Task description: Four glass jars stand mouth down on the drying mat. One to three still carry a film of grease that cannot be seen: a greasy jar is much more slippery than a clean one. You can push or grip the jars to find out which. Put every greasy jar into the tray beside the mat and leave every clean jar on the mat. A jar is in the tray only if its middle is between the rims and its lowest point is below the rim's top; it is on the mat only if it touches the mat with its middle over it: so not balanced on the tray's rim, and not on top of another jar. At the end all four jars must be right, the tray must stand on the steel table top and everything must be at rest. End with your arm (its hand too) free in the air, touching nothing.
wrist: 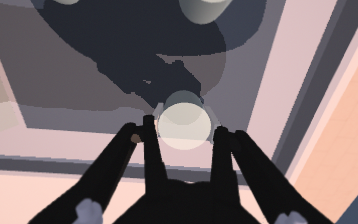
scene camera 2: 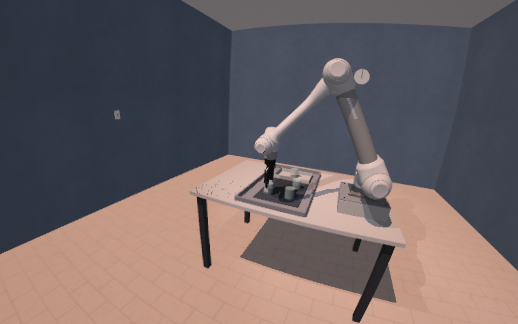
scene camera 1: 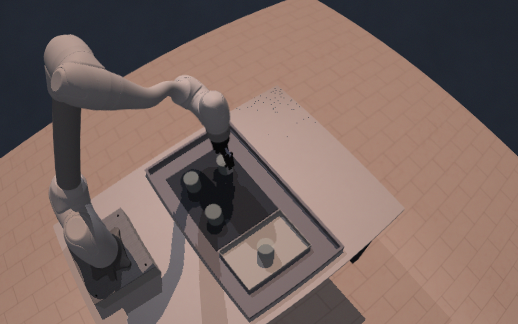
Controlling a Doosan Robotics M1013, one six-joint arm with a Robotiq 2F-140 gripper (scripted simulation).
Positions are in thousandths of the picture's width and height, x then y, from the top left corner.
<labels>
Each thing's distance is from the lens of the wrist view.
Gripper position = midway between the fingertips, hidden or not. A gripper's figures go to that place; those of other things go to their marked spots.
gripper (wrist: 513,502): 0.21 m
glass jar (wrist: 515,556): 0.16 m
dark drying mat (wrist: 239,328): 0.26 m
The marked spots on the dark drying mat and the glass jar are 0.18 m apart.
</labels>
